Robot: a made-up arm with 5 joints.
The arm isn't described. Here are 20 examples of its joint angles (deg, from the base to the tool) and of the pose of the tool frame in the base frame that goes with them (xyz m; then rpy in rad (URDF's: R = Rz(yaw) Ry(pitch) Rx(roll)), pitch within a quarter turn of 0, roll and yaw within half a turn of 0).
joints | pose
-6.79 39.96 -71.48 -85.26 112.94 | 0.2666 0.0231 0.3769 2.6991 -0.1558 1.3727
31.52 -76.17 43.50 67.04 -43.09 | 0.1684 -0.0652 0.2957 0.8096 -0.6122 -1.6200
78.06 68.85 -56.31 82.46 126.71 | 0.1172 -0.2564 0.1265 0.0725 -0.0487 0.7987
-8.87 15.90 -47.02 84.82 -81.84 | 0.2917 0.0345 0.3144 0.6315 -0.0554 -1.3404
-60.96 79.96 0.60 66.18 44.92 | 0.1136 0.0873 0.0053 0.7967 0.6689 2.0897
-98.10 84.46 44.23 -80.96 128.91 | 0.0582 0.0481 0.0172 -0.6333 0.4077 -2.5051
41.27 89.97 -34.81 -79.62 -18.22 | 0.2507 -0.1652 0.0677 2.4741 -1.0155 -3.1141
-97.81 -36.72 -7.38 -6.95 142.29 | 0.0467 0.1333 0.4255 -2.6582 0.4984 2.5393
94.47 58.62 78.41 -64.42 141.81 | 0.0623 -0.0090 0.0591 -0.2026 0.2276 0.7543
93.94 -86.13 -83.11 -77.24 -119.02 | 0.0789 0.2313 0.1974 -0.3543 -0.2119 2.5557
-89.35 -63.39 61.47 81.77 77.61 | 0.0665 0.1291 0.2107 -0.1711 -0.0462 2.8693
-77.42 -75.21 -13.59 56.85 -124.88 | 0.0631 -0.0084 0.4198 2.2381 0.5451 0.1683
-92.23 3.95 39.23 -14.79 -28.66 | 0.0566 0.2155 0.1462 0.7678 -0.8488 0.6998
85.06 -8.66 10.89 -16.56 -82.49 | 0.0838 -0.2402 0.2903 1.8217 -0.0798 -3.0758
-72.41 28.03 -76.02 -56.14 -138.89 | 0.1169 0.1636 0.4276 -2.9867 -0.1927 0.5800
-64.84 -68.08 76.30 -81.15 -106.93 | 0.1203 0.1175 0.2742 2.8602 0.0992 -0.1090
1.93 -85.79 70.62 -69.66 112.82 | 0.1660 -0.0044 0.3172 -3.0568 0.0309 1.1888
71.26 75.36 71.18 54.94 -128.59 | 0.0420 0.0617 0.1210 -2.0538 -0.6625 -2.5025
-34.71 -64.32 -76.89 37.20 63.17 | -0.0826 -0.1028 0.3910 2.9280 0.1199 2.6807
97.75 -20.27 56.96 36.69 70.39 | 0.0412 -0.1601 0.1398 -0.2693 -0.1092 -0.5114
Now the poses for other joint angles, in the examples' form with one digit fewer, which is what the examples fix.
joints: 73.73 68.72 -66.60 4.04 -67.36
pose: 0.152 -0.306 0.200 1.457 -0.344 -2.819
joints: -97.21 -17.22 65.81 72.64 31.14
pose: 0.052 0.104 0.120 0.280 0.474 2.260
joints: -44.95 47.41 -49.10 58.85 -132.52
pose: 0.267 0.201 0.203 0.426 0.396 -1.490
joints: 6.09 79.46 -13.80 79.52 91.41
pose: 0.203 -0.016 0.018 0.963 0.020 1.451
